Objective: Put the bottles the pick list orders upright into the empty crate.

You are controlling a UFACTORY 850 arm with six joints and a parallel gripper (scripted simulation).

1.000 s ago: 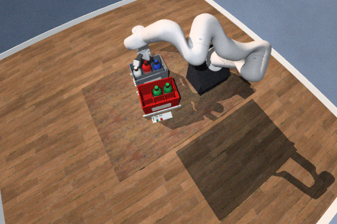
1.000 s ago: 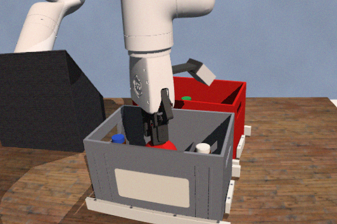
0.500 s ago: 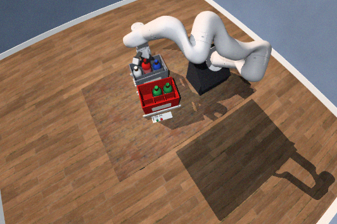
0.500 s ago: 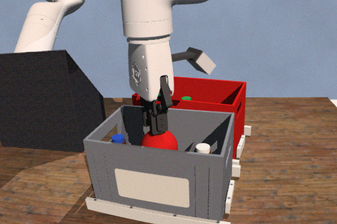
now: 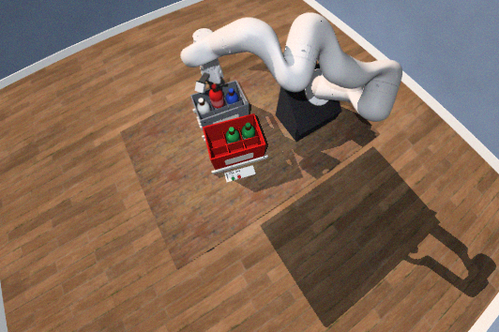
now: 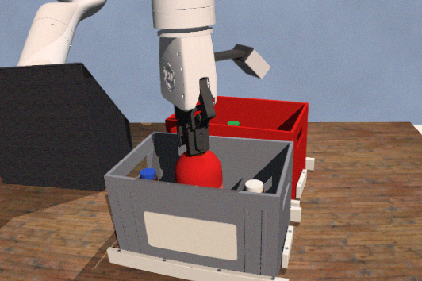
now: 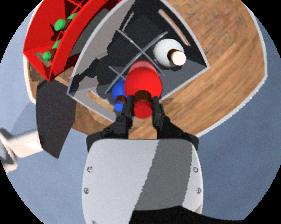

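My hand is 7 cm above the red-capped bottle. The rest, counted from my hand: grey crate (1 cm ahead, 4 cm to the left, 15 cm below); blue-capped bottle (8 cm behind, 3 cm to the left, 15 cm below); white-capped bottle (9 cm ahead, 3 cm to the right, 15 cm below).
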